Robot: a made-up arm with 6 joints. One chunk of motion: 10 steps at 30 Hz.
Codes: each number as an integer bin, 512 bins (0 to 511) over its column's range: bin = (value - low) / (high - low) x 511, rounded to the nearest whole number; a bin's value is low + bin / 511 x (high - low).
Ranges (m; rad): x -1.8..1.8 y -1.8..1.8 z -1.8..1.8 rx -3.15..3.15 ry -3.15..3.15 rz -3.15..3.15
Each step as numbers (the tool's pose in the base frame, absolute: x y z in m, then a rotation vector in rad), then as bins.
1 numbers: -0.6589 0.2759 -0.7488 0.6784 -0.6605 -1.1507
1 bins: 162 295 149 311 202 162
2 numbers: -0.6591 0.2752 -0.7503 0.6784 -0.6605 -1.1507
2 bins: 162 295 149 311 202 162
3 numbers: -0.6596 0.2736 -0.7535 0.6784 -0.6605 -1.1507
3 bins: 162 294 149 311 202 162
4 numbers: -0.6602 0.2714 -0.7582 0.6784 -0.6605 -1.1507
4 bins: 162 294 148 311 202 162
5 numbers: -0.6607 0.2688 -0.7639 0.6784 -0.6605 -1.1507
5 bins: 162 294 147 311 202 162
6 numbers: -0.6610 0.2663 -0.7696 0.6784 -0.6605 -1.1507
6 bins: 162 293 146 311 202 162
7 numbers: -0.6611 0.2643 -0.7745 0.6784 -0.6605 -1.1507
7 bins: 162 293 146 311 202 162
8 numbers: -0.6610 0.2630 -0.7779 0.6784 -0.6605 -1.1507
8 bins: 162 293 145 311 202 162
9 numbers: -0.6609 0.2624 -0.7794 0.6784 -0.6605 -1.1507
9 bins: 162 293 145 311 202 162
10 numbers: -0.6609 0.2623 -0.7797 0.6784 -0.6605 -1.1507
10 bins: 162 293 145 311 202 162
